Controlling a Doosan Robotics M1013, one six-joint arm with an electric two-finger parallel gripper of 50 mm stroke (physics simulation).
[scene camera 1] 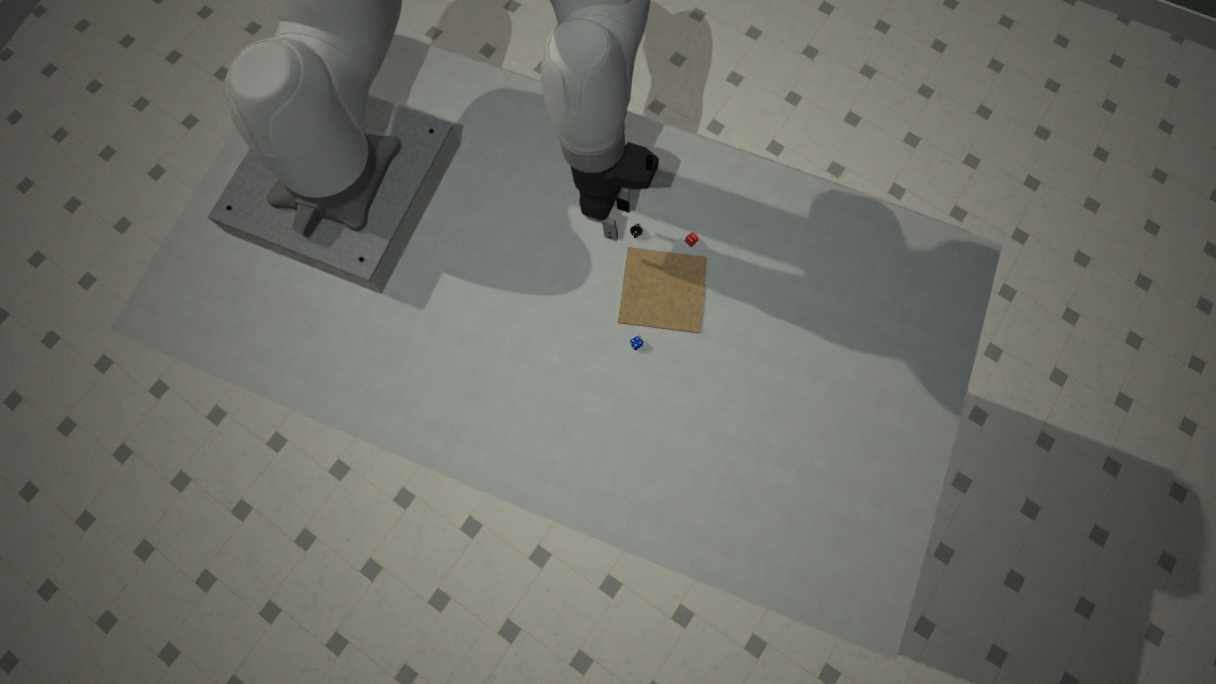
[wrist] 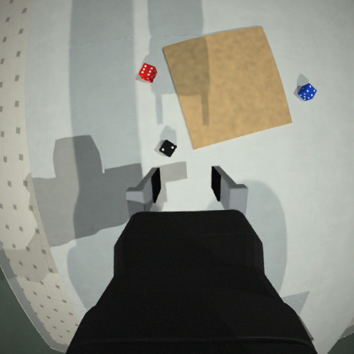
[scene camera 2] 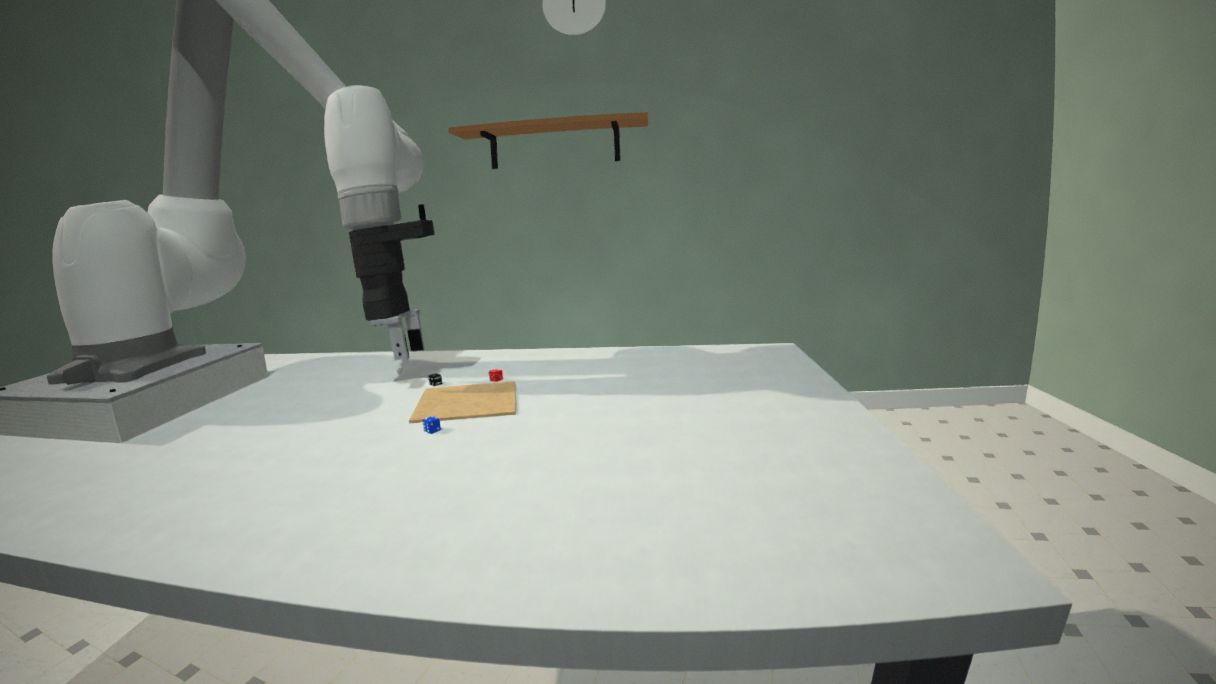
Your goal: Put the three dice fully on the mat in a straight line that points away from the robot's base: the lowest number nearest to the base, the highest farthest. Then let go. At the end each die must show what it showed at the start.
Path:
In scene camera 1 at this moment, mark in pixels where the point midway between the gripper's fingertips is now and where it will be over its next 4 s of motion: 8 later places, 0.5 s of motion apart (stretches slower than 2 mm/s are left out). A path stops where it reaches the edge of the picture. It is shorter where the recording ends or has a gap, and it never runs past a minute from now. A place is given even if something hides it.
My gripper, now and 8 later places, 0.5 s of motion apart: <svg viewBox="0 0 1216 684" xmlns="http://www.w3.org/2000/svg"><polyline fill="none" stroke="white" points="617,223 617,221 633,220 630,218 632,231 632,221 638,270 637,278 638,277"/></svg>

